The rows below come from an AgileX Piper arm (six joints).
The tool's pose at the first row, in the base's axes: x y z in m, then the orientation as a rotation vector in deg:
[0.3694 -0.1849 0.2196 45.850 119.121 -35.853]
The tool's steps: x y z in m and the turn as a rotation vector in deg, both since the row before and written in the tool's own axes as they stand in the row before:
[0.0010 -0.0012 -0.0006 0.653 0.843 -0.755]
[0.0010 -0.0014 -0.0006 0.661 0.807 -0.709]
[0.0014 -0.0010 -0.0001 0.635 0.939 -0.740]
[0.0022 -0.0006 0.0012 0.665 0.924 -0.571]
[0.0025 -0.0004 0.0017 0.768 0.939 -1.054]
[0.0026 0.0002 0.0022 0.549 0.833 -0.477]
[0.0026 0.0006 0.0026 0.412 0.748 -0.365]
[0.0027 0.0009 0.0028 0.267 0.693 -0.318]
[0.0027 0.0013 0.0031 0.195 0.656 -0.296]
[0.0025 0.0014 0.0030 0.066 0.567 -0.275]
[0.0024 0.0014 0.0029 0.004 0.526 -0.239]
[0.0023 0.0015 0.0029 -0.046 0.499 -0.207]
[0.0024 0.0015 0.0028 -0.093 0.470 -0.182]
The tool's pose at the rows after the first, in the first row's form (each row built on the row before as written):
[0.3678 -0.1850 0.2193 45.861 120.171 -36.738]
[0.3660 -0.1852 0.2191 45.901 121.160 -37.622]
[0.3645 -0.1853 0.2182 45.955 122.287 -38.461]
[0.3635 -0.1858 0.2159 46.187 123.303 -39.254]
[0.3626 -0.1864 0.2130 45.980 124.571 -40.411]
[0.3622 -0.1869 0.2096 46.197 125.470 -41.061]
[0.3622 -0.1874 0.2059 46.416 126.257 -41.523]
[0.3624 -0.1878 0.2019 46.582 126.998 -41.809]
[0.3629 -0.1881 0.1976 46.716 127.708 -42.010]
[0.3635 -0.1883 0.1935 46.761 128.353 -42.073]
[0.3641 -0.1885 0.1895 46.791 128.953 -42.055]
[0.3648 -0.1886 0.1856 46.816 129.521 -41.969]
[0.3654 -0.1886 0.1817 46.830 130.059 -41.822]

